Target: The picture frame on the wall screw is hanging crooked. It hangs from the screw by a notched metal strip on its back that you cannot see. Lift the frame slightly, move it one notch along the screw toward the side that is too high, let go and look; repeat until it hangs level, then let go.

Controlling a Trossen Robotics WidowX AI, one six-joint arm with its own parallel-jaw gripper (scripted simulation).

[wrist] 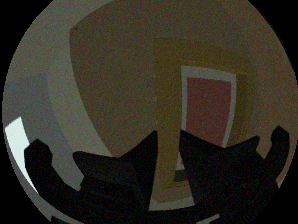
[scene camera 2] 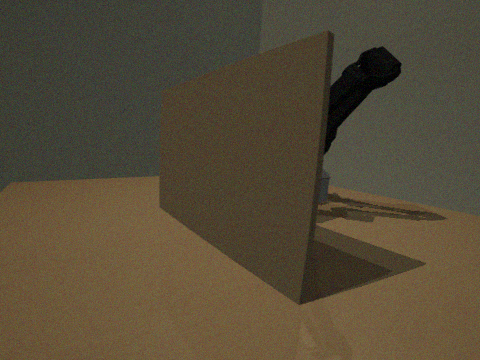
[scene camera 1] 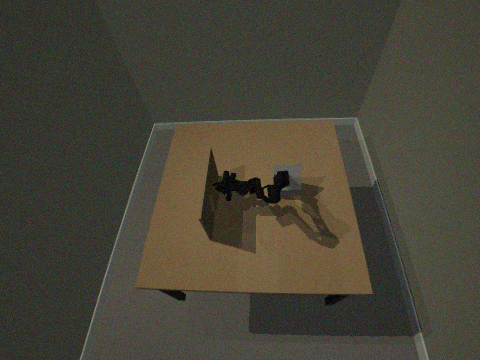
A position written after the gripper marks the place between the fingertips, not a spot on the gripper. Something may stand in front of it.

Note:
In view: the gripper (wrist: 167,134) and a picture frame (wrist: 208,91).
Scene camera 2 does not show the picture frame, which is hidden by a brown wall panel.

